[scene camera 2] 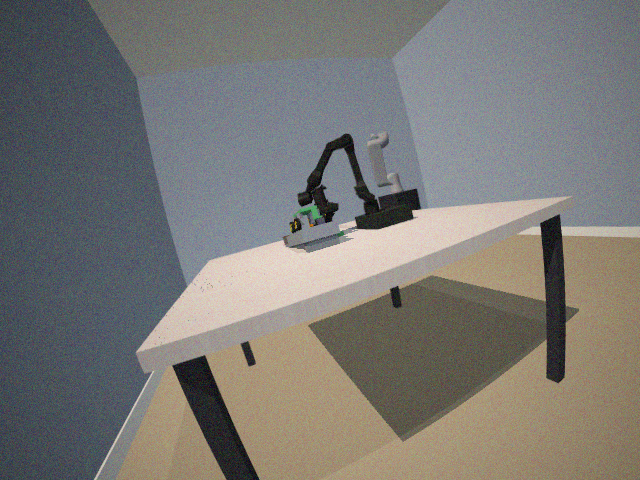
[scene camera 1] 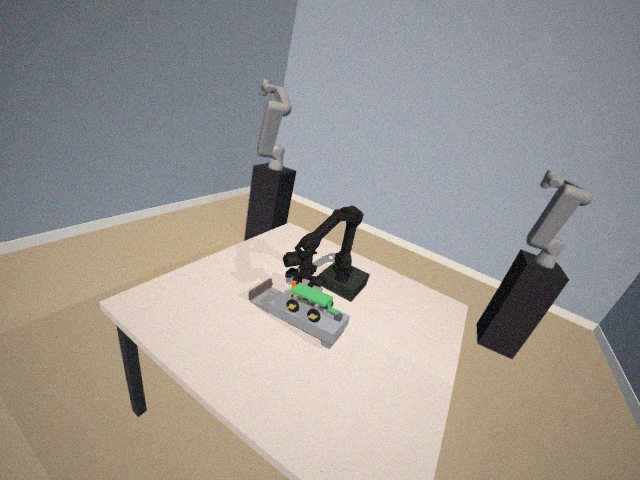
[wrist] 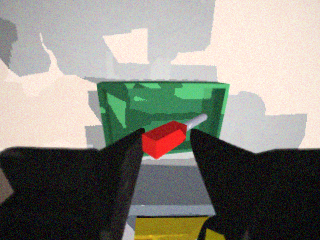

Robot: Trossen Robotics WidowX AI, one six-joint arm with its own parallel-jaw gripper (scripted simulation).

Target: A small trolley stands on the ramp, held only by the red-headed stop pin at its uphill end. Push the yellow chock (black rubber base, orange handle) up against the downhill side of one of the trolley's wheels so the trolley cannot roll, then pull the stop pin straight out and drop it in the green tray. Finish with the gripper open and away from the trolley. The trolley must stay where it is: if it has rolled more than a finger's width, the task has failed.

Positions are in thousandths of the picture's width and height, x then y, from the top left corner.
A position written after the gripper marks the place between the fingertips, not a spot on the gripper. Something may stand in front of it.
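The gripper (wrist: 523,556) is in view, and the scene also shows a red-headed stop pin (wrist: 489,594) together with a green trolley (scene camera 1: 502,624).
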